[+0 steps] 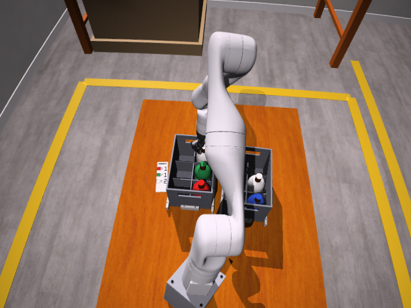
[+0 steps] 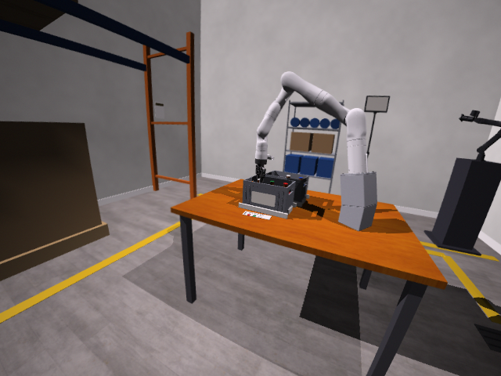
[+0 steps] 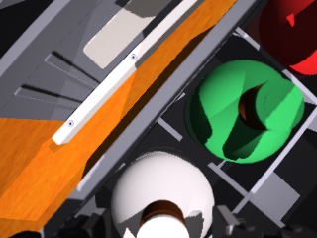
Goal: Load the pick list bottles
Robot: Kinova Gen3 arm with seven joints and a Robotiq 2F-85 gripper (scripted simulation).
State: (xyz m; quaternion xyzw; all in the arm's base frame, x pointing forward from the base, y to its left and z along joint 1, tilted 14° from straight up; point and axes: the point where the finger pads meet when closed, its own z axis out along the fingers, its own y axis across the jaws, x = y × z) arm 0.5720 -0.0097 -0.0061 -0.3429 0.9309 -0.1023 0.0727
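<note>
Now: the green bottle 9 cm behind my hand, 1 cm to the left of it and 7 cm below it. From my hand the other things lie so: pick list: 7 cm behind, 20 cm to the left, 15 cm below; then blue bottle: 23 cm behind, 22 cm to the right, 7 cm below; then red bottle: 18 cm behind, 1 cm to the left, 7 cm below.
</note>
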